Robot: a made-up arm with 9 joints.
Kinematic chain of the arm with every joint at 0, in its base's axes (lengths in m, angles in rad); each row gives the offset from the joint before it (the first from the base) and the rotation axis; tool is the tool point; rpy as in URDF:
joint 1: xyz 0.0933 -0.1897 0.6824 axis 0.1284 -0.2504 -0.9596
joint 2: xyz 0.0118 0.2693 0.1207 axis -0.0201 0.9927 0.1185
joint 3: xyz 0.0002 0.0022 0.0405 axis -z
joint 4: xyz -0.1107 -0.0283 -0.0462 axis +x
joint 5: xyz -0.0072 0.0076 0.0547 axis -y
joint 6: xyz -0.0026 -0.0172 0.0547 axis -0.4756 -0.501 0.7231
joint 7: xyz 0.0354 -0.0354 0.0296 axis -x
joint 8: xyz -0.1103 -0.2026 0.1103 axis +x
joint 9: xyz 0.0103 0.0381 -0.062 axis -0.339 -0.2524 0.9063
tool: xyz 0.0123 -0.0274 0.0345 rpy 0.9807 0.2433 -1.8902
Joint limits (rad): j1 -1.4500..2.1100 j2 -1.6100..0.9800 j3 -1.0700..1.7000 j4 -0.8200..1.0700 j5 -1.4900..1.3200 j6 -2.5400..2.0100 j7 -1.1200..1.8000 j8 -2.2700..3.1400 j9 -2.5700..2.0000
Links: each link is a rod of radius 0.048 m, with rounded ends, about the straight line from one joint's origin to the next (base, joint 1, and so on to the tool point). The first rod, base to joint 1, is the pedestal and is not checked.
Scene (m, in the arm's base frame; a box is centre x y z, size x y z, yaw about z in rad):
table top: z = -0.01
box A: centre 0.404 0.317 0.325 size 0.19 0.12 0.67 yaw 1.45
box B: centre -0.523 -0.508 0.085 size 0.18 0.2 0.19 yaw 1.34
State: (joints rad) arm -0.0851 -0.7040 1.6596 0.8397 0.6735 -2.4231 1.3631 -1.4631 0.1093
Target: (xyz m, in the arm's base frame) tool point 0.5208 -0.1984 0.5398
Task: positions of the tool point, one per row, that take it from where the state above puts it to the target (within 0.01 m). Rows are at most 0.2 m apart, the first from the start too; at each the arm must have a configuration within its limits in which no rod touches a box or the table.
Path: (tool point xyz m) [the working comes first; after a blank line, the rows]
Joints at the target: 1.1648 -1.5265 0.9585 1.0700 0.5821 -2.3145 1.3317 -1.5850 -0.0389
Straight joint move there: touches box A.

1: -0.0003 0.3011 0.4831
2: 0.0765 0.2074 0.4357
3: 0.1403 0.0859 0.4175
4: 0.3034 0.0440 0.4316
5: 0.4380 -0.0558 0.4745
6: 0.5208 -0.1984 0.5398

